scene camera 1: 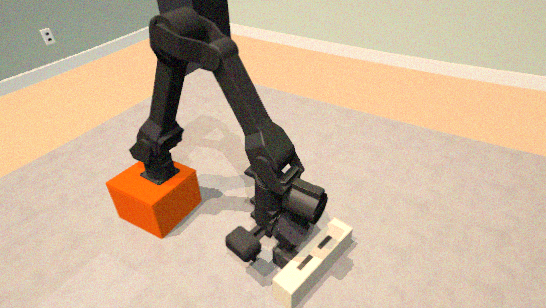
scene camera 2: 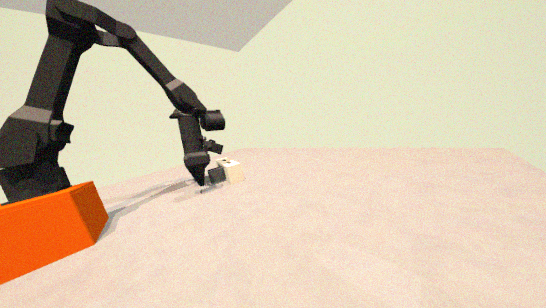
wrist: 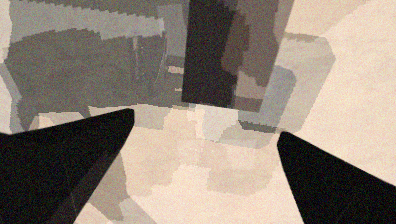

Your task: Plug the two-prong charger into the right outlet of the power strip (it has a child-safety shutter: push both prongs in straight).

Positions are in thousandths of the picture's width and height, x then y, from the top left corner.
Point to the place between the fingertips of the gripper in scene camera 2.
At 367,593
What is the gripper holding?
Nothing.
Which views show the gripper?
Scene camera 1, scene camera 2 and the wrist view: all of them.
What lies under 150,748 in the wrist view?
The gripper.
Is the gripper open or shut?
Open.
